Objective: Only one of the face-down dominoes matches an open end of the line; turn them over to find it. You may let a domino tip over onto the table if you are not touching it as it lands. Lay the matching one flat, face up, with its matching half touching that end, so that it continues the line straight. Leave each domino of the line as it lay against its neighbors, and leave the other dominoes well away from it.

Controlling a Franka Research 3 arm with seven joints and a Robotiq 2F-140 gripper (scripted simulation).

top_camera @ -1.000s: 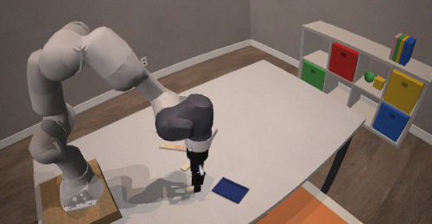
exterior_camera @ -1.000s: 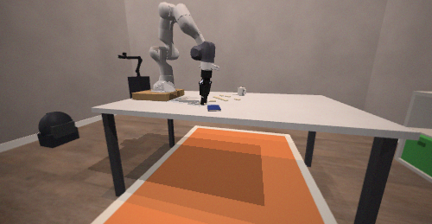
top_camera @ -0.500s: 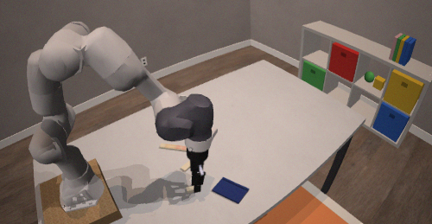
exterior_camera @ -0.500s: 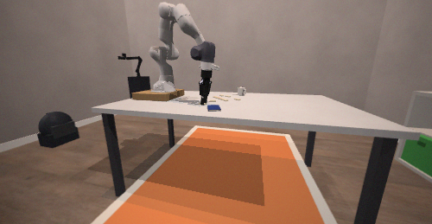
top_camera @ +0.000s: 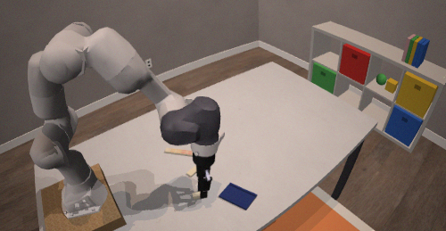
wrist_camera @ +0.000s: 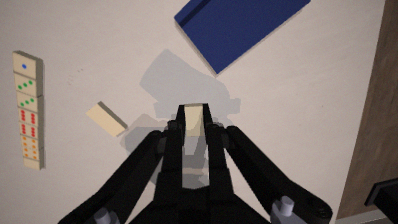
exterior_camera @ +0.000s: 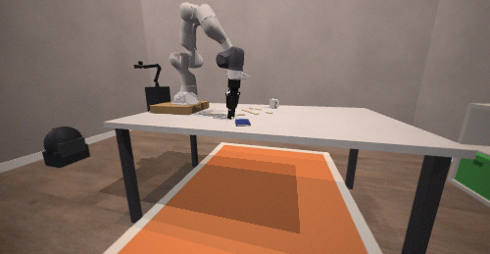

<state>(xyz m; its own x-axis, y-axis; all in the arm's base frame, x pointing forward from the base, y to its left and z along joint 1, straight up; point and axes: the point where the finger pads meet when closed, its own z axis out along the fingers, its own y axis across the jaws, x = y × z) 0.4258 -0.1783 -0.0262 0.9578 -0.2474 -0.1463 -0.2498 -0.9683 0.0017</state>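
My hand is 10 cm short of the blue book, 9 cm to the left of it and 3 cm above it. The rest, counted from my hand: cream domino: 25 cm to the left, 21 cm ahead, 3 cm below; white mug: 50 cm to the left, 21 cm ahead.
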